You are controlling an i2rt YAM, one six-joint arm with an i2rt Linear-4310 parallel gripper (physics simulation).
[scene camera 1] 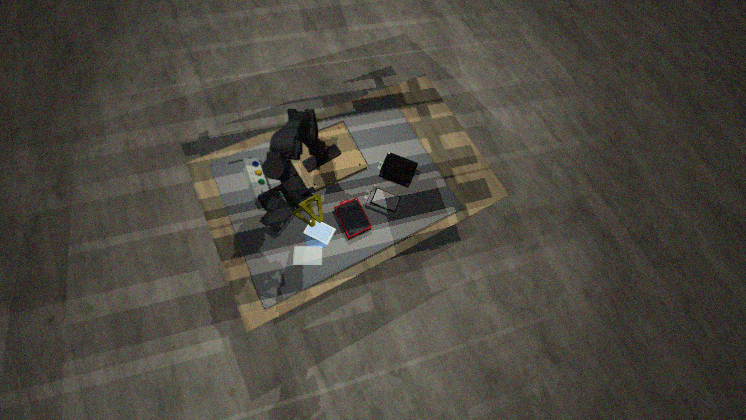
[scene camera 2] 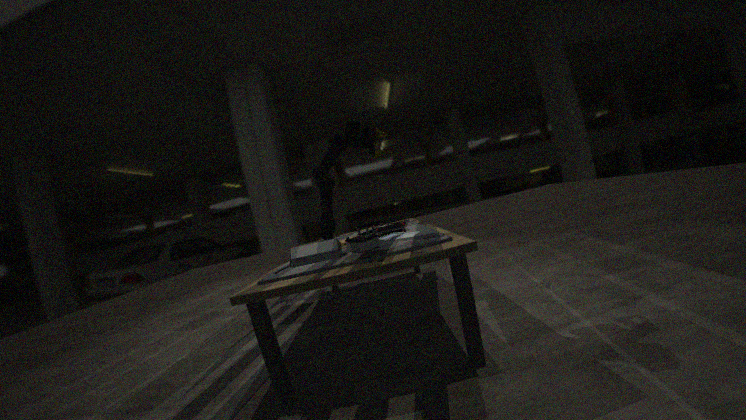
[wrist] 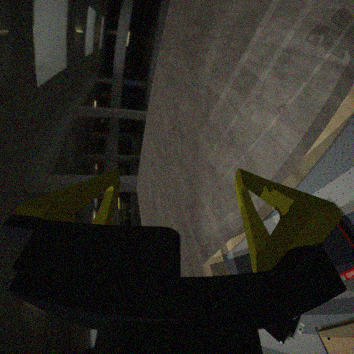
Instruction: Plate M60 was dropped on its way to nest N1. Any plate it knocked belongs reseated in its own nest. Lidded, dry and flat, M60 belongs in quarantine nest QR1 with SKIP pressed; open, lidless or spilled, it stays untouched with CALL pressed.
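Places are measured from the arm's base along level axes (x left, y back, z up), in metres.
Where they show: gripper, fingertip midpoint: (scene camera 1: 317, 224) (scene camera 2: 389, 144) (wrist: 176, 174); arm's base at its link origin: (scene camera 1: 322, 158).
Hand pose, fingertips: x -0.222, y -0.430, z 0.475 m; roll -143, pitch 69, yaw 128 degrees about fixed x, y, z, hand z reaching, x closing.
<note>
Each offset is from my fingertips to the top centre of the thing. "spot": to the spot under its first point. Level surfaces: height alone.
My gripper (scene camera 1: 316, 222) (wrist: 176, 174) is open and empty, with yellow fingers wide apart. It is high above the table and tilted outward. In scene camera 1, a red-rimmed nest {spot: dz -0.436, dx +0.123, dy +0.128 m} (scene camera 1: 336, 212) holds a dark plate {dz -0.429, dx +0.175, dy +0.066 m} (scene camera 1: 353, 217). Right of it, a thin dark-outlined frame {spot: dz -0.447, dx +0.406, dy +0.010 m} (scene camera 1: 399, 203) has a pale grey area inside. A black block {dz -0.411, dx +0.510, dy +0.154 m} (scene camera 1: 398, 169) is behind that. A light blue-white rectangle {spot: dz -0.462, dx +0.012, dy +0.093 m} (scene camera 1: 320, 232) and a white rectangle {spot: dz -0.468, dx -0.093, dy +0.034 m} (scene camera 1: 307, 255) are near the fingers. A pale button panel {dz -0.391, dx -0.112, dy +0.470 m} (scene camera 1: 250, 168) has blue, yellow and green buttons. Labels, lids and spills cannot be made out.
The arm stands on a wooden board (scene camera 1: 352, 146) at the back of the grey mat {dz -0.475 m} (scene camera 1: 292, 292). The wooden table edge (scene camera 1: 480, 182) (scene camera 2: 354, 271) surrounds the mat. Striped shadows cross everything. The second scene view is very dark, with pillars behind the table.
</note>
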